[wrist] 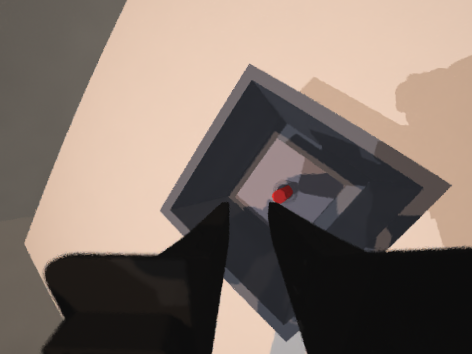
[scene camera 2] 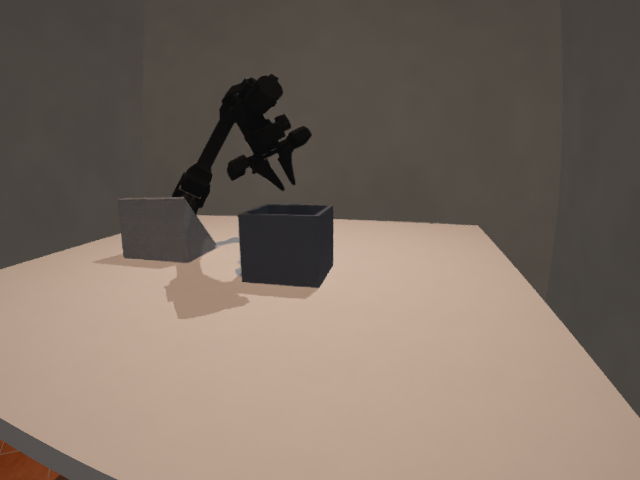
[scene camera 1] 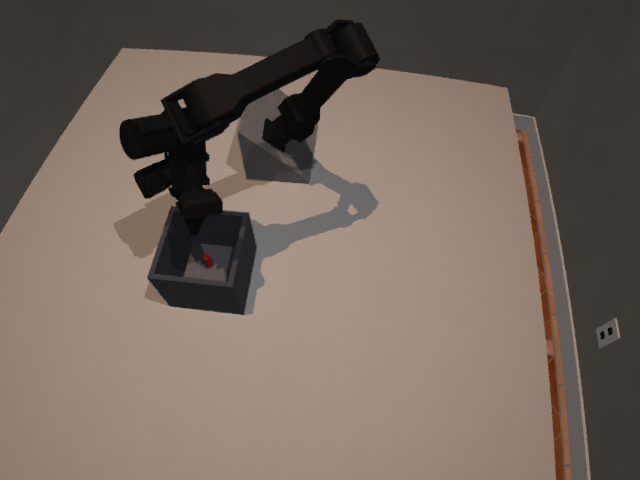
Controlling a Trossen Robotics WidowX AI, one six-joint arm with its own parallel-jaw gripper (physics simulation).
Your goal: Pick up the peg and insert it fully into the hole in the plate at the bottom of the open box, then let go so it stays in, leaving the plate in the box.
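Frame: origin at the arm's base, x right, y ahead, z up, level; millimetres.
Seen in the pictures: gripper, fingertip midpoint: (wrist: 248, 209) (scene camera 2: 289, 187) (scene camera 1: 192, 231); arm's base, origin of the base link: (scene camera 2: 179, 218) (scene camera 1: 274, 135).
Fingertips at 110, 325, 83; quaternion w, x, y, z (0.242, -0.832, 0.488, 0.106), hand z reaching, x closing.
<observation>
Pixels of each thing's top centre, then the offset from my fingertips to it, as dx, dy, dz. Level surfaces: height alone.
- red peg, middle of its top: (wrist: 279, 196) (scene camera 1: 206, 256) -4, -2, -96
- light plate, middle of its top: (wrist: 284, 192) (scene camera 1: 208, 263) -2, -2, -123
- dark open box, middle of its top: (wrist: 268, 202) (scene camera 1: 199, 244) (scene camera 2: 288, 209) -2, -2, -46
- table, its level: dz -184
The red peg (scene camera 1: 207, 259) (wrist: 282, 194) sticks up from the light plate (scene camera 1: 196, 269) (wrist: 265, 165) at the bottom of the dark open box (scene camera 1: 206, 297) (scene camera 2: 281, 248) (wrist: 211, 137). It looks slightly tilted, and in the wrist view its base is at the round outline of the hole. How deep it sits cannot be told. My gripper (scene camera 1: 194, 233) (scene camera 2: 288, 186) (wrist: 248, 209) is partly open, with a narrow empty gap between the fingertips. It is above the box rim, tilted, and apart from the peg. The peg and plate are hidden by the box walls in scene camera 2.
A grey wedge-shaped block (scene camera 1: 261, 160) (scene camera 2: 155, 229) stands on the table (scene camera 1: 361, 335) (scene camera 2: 361, 361) by the arm's base, behind the box in scene camera 1 and left of it in scene camera 2. The box walls rise around the plate on all sides.
</observation>
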